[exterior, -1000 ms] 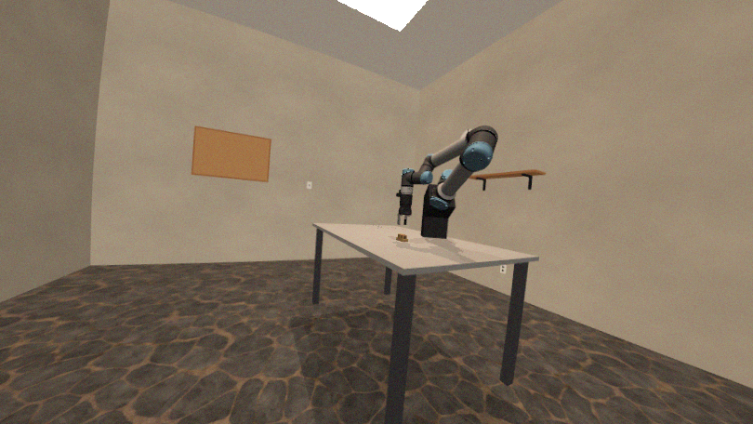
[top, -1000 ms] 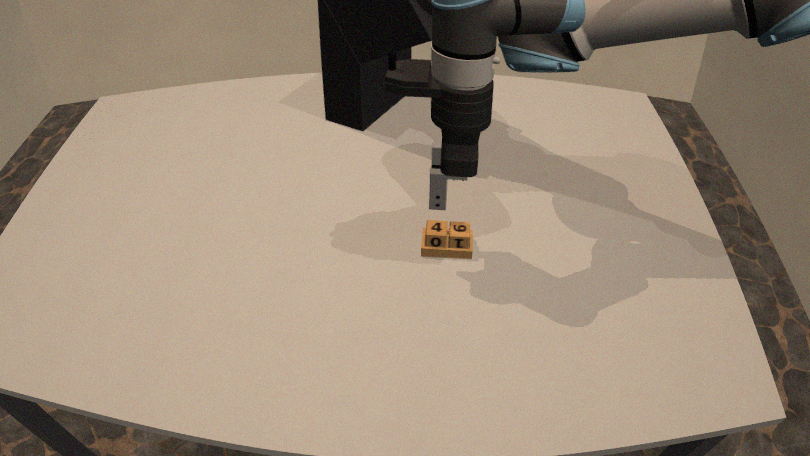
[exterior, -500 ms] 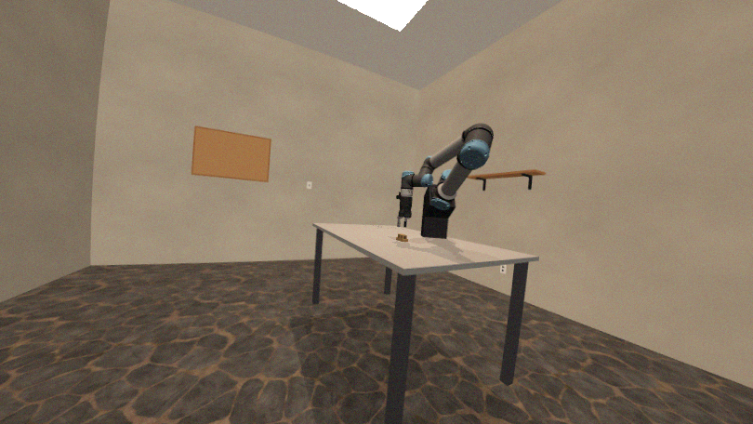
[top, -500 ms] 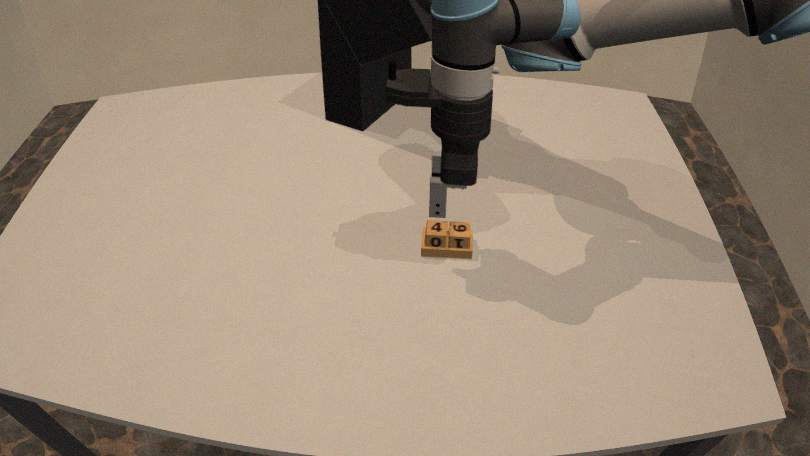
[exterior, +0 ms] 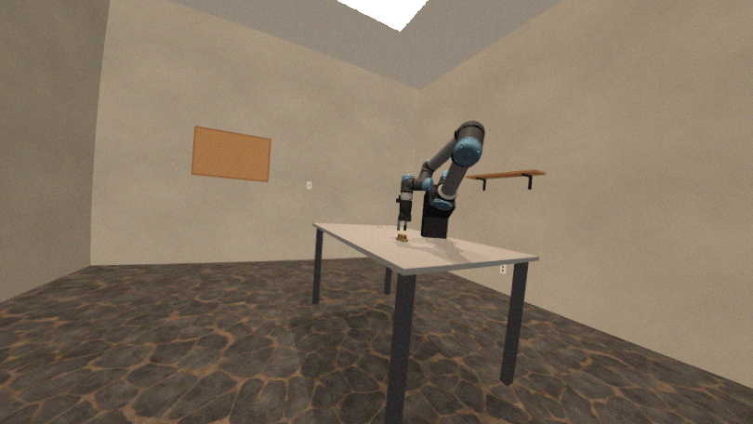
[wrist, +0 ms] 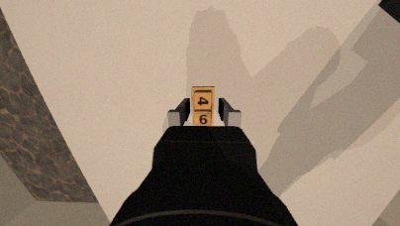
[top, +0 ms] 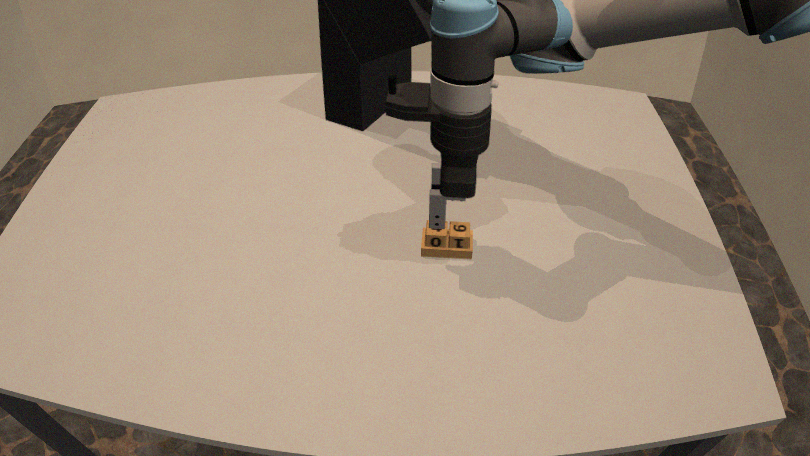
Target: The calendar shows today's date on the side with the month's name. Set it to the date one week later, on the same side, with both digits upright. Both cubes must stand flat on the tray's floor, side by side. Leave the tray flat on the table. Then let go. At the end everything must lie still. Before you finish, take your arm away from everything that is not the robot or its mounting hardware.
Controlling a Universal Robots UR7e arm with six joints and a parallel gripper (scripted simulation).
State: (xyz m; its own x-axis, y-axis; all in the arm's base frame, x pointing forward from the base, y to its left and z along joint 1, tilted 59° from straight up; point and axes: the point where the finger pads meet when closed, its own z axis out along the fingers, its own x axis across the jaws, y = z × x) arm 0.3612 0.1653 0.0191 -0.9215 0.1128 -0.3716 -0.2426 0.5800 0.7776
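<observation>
Right now the cube is 6 cm below my hand, 3 cm to the left of it and 1 cm behind it. From my hand the other things lie so: orange tray 7 cm below, 2 cm to the left.
</observation>
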